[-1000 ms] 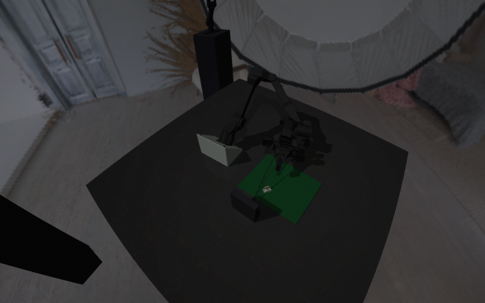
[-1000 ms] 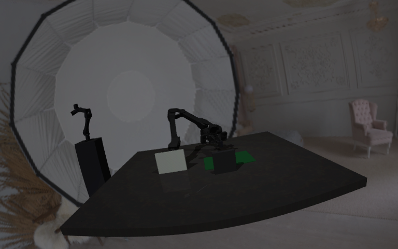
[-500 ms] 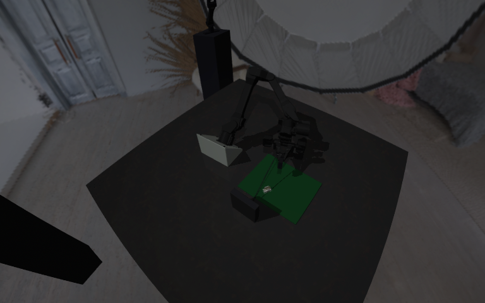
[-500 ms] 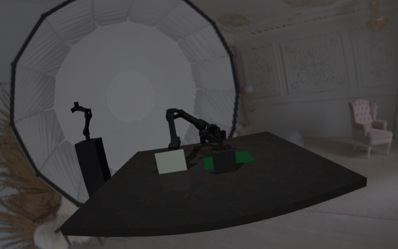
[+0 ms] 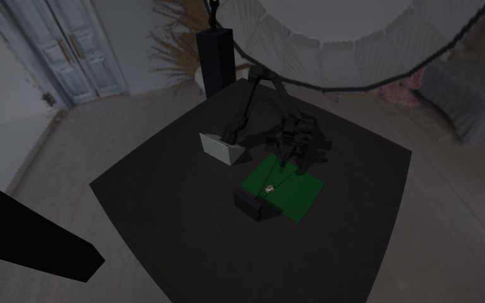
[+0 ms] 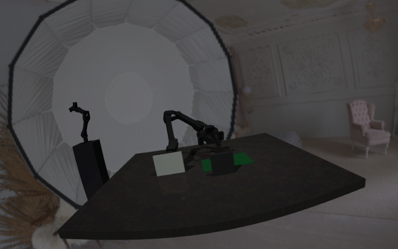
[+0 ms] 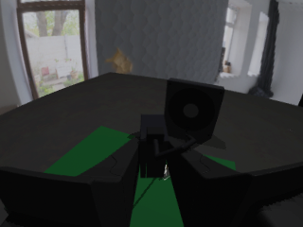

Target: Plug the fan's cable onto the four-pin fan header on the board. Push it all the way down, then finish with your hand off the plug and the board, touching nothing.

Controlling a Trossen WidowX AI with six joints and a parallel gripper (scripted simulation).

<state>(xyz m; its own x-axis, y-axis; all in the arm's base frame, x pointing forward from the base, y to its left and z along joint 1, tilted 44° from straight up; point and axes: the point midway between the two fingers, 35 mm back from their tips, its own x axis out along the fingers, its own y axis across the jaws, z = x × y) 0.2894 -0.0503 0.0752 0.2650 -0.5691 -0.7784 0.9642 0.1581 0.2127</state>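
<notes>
My gripper tip is 3 cm short of the green board, 3 cm to the left of it and 14 cm above it. The rest, counted from my gripper tip: fan box: 4 cm behind, 22 cm to the right, 7 cm below; then black plug: 1 cm to the right, 1 cm below.
</notes>
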